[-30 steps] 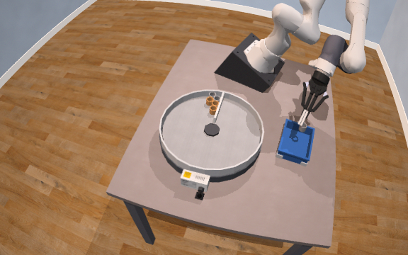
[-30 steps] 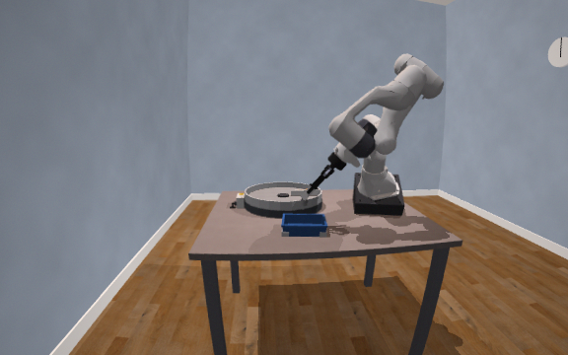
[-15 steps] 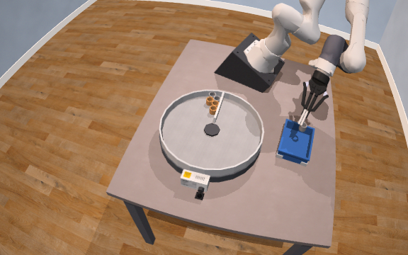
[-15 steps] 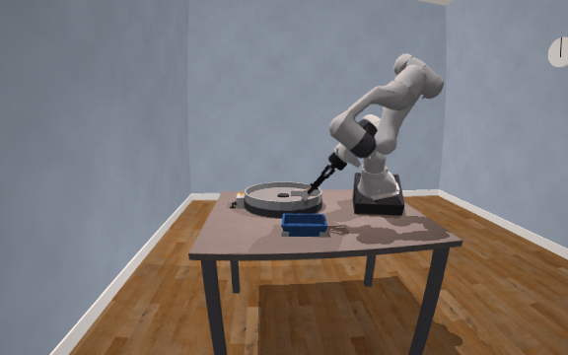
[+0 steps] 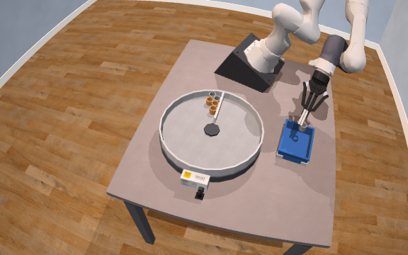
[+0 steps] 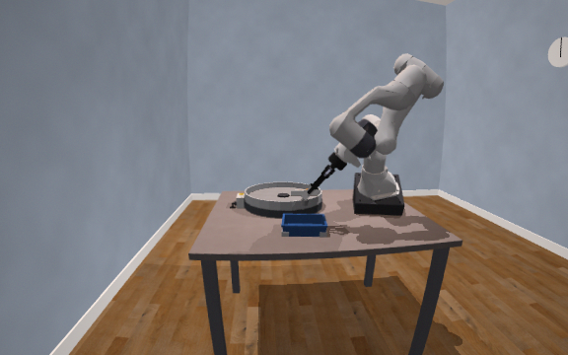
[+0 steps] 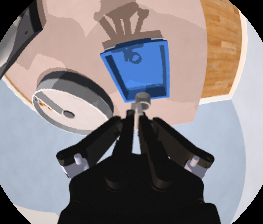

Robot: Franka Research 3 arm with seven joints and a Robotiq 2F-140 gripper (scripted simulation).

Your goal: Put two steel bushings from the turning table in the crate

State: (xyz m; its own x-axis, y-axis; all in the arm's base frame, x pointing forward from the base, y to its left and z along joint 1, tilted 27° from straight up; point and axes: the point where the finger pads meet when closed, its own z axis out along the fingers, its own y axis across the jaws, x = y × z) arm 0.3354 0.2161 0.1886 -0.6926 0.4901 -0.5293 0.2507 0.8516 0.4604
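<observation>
My gripper is now 2 cm short of the blue crate, 1 cm to the right of it and 14 cm above it. From my hand the other things lie so: grey round turning table (13 cm ahead, 35 cm to the right, 11 cm below).
</observation>
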